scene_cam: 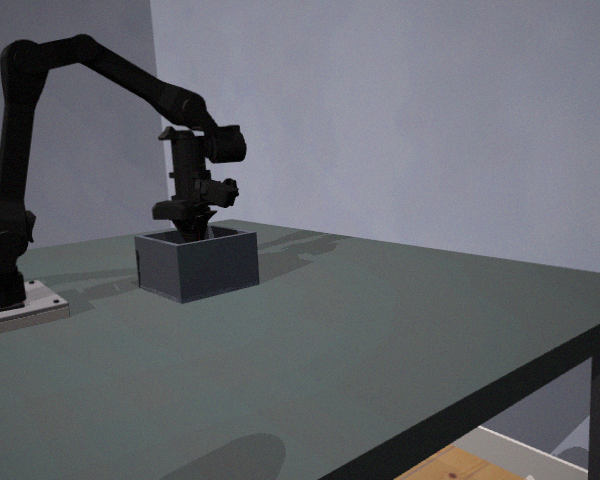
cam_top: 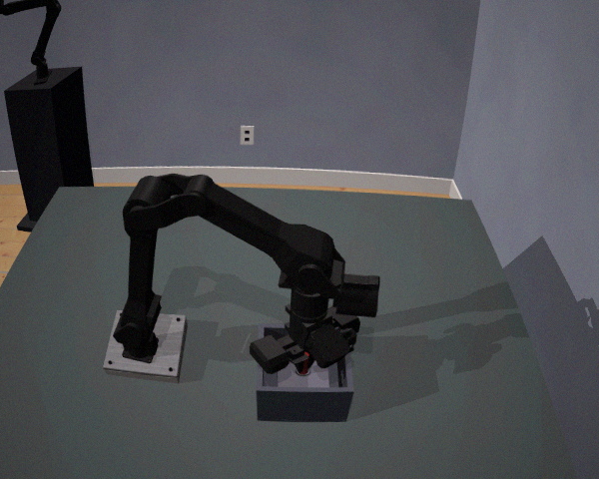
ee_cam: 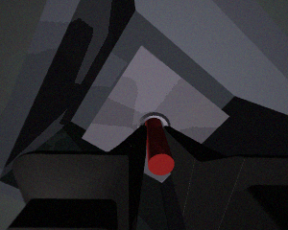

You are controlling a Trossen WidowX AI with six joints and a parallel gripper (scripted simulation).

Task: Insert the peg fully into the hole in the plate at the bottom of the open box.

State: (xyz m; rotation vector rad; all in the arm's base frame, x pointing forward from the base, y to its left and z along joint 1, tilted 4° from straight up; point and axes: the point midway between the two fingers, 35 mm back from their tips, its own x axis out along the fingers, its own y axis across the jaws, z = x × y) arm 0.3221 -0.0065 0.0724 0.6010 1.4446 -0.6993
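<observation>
Now: hand 40 mm above the red peg. Round my hand: plate: 50 mm below; then box: 70 mm below.
</observation>
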